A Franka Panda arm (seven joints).
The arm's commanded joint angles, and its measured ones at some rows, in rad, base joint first. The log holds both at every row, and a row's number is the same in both.
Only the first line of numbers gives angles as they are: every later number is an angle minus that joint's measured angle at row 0.
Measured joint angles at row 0: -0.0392 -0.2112 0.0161 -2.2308 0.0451 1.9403 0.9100
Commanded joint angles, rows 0 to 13: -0.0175 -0.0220 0.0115 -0.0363 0.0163 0.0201 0.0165; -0.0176 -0.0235 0.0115 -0.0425 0.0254 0.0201 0.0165; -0.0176 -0.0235 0.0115 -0.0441 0.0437 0.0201 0.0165; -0.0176 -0.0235 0.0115 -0.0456 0.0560 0.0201 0.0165; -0.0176 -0.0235 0.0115 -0.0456 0.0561 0.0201 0.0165; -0.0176 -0.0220 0.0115 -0.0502 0.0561 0.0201 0.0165; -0.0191 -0.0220 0.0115 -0.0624 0.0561 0.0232 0.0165; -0.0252 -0.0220 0.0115 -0.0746 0.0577 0.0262 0.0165; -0.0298 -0.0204 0.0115 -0.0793 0.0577 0.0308 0.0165; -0.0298 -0.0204 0.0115 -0.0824 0.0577 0.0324 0.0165; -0.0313 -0.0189 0.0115 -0.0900 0.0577 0.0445 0.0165; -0.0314 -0.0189 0.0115 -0.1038 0.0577 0.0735 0.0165; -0.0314 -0.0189 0.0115 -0.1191 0.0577 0.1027 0.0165; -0.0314 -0.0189 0.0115 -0.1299 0.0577 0.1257 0.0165
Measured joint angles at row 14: -0.0221 -0.0004 0.0000 -0.0787 0.0415 0.0472 0.0002
